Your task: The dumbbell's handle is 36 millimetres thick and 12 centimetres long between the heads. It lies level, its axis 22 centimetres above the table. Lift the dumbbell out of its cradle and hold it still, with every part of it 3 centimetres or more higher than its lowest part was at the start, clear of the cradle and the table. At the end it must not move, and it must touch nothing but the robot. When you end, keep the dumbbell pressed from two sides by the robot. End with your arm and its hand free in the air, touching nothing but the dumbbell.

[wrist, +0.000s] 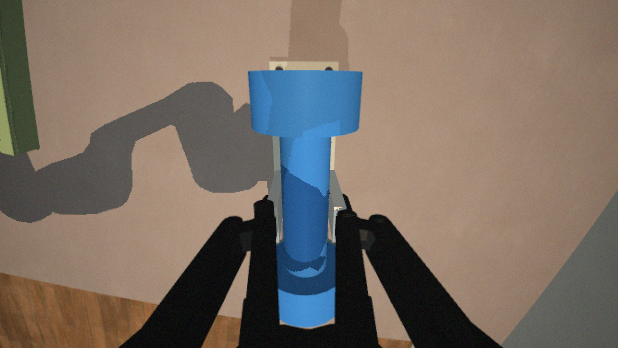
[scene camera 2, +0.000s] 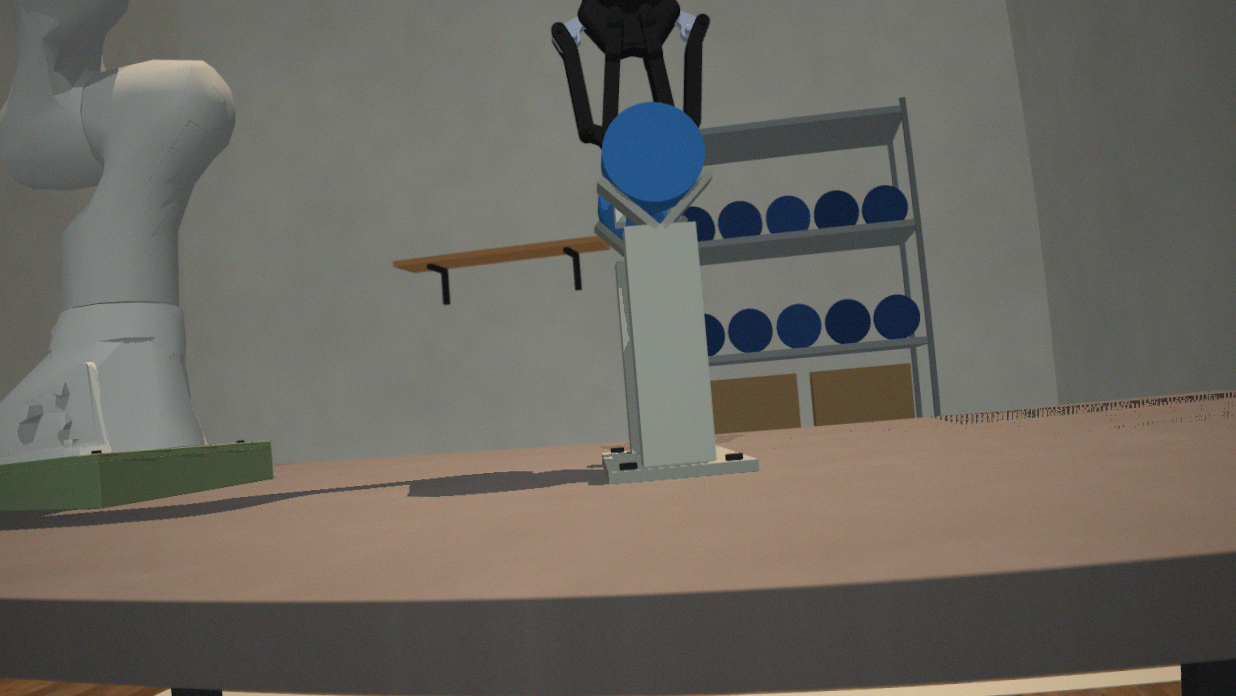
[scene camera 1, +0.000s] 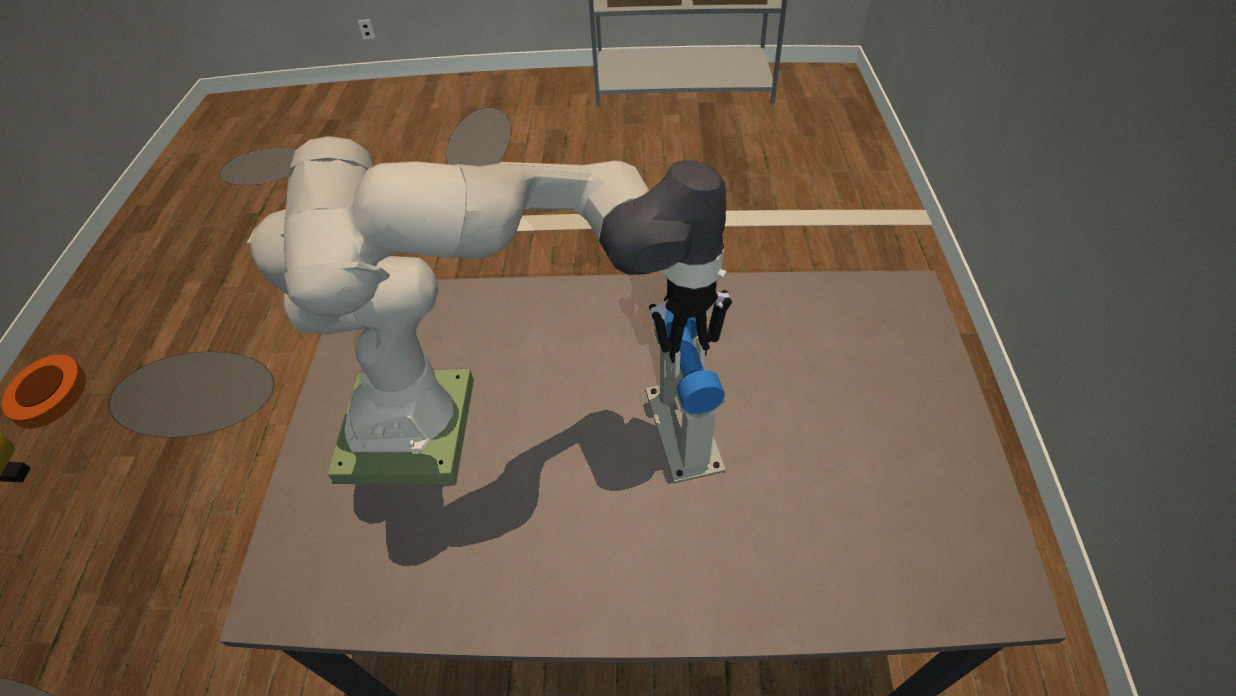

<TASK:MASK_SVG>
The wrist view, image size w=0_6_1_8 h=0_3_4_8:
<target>my gripper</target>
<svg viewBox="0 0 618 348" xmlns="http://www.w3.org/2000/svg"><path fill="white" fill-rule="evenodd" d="M119 347L201 348L244 261L246 253L251 251L246 298L243 300L239 345L236 348L382 348L378 344L372 298L368 295L363 249L415 348L503 348L469 320L386 216L374 214L369 217L369 220L357 217L356 212L352 210L348 197L341 192L335 170L330 170L328 212L332 242L336 242L335 324L328 324L313 329L279 325L276 243L280 242L283 215L281 170L275 170L269 195L263 197L262 200L256 201L253 205L254 218L243 221L239 216L225 218L142 328Z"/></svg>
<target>blue dumbbell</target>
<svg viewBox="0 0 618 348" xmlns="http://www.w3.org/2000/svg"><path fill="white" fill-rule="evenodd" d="M248 71L252 129L261 134L277 136L280 140L284 240L276 245L280 321L295 327L319 326L333 319L335 311L335 245L327 241L331 137L351 134L359 129L363 72L334 70Z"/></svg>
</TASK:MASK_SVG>
